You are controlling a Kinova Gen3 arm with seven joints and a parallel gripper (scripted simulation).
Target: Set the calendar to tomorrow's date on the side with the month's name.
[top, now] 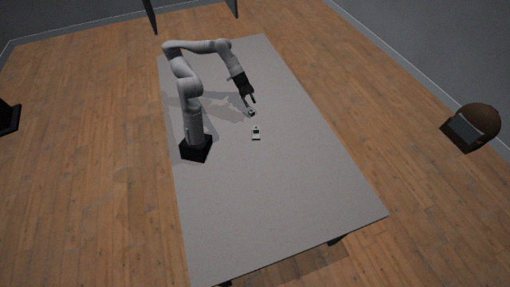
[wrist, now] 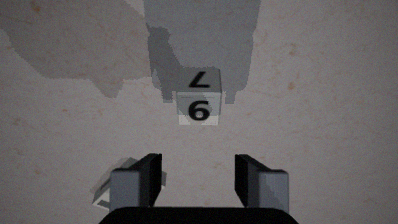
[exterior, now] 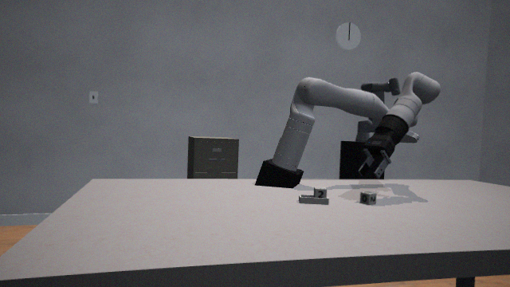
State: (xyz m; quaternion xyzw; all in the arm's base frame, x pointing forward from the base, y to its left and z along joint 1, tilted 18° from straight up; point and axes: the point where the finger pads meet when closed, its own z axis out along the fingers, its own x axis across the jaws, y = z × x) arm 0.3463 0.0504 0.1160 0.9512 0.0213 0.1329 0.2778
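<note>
My gripper is now 80 mm above the digit cube and 10 mm to the left of it. Round my hand: calendar tray 160 mm to the right, 80 mm below, 50 mm behind.
</note>
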